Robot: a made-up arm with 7 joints. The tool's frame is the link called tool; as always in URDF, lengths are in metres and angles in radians.
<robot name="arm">
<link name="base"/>
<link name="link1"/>
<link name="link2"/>
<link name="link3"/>
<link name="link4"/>
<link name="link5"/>
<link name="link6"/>
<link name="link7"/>
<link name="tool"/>
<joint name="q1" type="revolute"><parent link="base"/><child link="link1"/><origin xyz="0.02 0.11 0.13" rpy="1.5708 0 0"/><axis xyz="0 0 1"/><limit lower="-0.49" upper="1.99" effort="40" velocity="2.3"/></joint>
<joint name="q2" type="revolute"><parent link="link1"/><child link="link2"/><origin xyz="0.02 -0.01 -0.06" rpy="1.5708 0 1.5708"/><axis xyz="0 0 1"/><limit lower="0.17" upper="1.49" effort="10" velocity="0.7"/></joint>
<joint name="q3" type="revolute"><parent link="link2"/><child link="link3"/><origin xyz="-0.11 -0.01 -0.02" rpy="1.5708 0 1.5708"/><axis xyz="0 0 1"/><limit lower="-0.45" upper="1.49" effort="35" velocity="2.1"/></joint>
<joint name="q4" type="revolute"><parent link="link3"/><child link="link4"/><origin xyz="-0.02 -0.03 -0.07" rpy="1.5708 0 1.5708"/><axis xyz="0 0 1"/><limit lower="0.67" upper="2.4" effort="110" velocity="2.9"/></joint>
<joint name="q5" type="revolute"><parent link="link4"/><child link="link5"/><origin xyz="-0.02 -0.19 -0.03" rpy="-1.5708 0 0"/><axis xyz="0 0 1"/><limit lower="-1.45" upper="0.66" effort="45" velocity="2.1"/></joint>
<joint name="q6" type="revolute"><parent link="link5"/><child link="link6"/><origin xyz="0 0 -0.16" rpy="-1.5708 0 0"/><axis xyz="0 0 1"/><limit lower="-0.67" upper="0.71" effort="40" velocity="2.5"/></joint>
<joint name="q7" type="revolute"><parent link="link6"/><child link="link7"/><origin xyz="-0.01 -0.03 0.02" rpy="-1.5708 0 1.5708"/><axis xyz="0 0 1"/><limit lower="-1.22" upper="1.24" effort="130" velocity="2.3"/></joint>
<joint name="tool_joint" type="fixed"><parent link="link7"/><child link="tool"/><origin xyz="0.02 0.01 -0.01" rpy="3.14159 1.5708 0"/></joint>
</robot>
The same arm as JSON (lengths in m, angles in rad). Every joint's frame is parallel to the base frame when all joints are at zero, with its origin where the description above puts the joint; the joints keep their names.
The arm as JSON. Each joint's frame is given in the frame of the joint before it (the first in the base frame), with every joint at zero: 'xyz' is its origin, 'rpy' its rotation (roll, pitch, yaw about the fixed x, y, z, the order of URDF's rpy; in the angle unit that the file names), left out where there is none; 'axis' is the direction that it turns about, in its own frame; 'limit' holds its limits. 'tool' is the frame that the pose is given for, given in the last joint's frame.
{"units": {"length": "m", "angle": "rad"}, "joints": [{"name": "q1", "type": "revolute", "origin": {"xyz": [0.02, 0.11, 0.13]}, "axis": [0.0, -1.0, 0.0], "limit": {"lower": -0.49, "upper": 1.99}}, {"name": "q2", "type": "revolute", "origin": {"xyz": [0.02, 0.06, -0.01]}, "axis": [1.0, 0.0, 0.0], "limit": {"lower": 0.17, "upper": 1.49}}, {"name": "q3", "type": "revolute", "origin": {"xyz": [-0.02, 0.01, -0.11]}, "axis": [0.0, 0.0, 1.0], "limit": {"lower": -0.45, "upper": 1.49}}, {"name": "q4", "type": "revolute", "origin": {"xyz": [-0.03, 0.02, -0.07]}, "axis": [0.0, -1.0, 0.0], "limit": {"lower": 0.67, "upper": 2.4}}, {"name": "q5", "type": "revolute", "origin": {"xyz": [-0.02, 0.03, -0.19]}, "axis": [0.0, 0.0, 1.0], "limit": {"lower": -1.45, "upper": 0.66}}, {"name": "q6", "type": "revolute", "origin": {"xyz": [0.0, 0.0, -0.16]}, "axis": [0.0, 1.0, 0.0], "limit": {"lower": -0.67, "upper": 0.71}}, {"name": "q7", "type": "revolute", "origin": {"xyz": [-0.01, 0.02, 0.03]}, "axis": [-1.0, 0.0, 0.0], "limit": {"lower": -1.22, "upper": 1.24}}], "tool": {"origin": {"xyz": [0.01, -0.01, -0.02], "rpy": [0.0, 0.0, 0.0]}}}
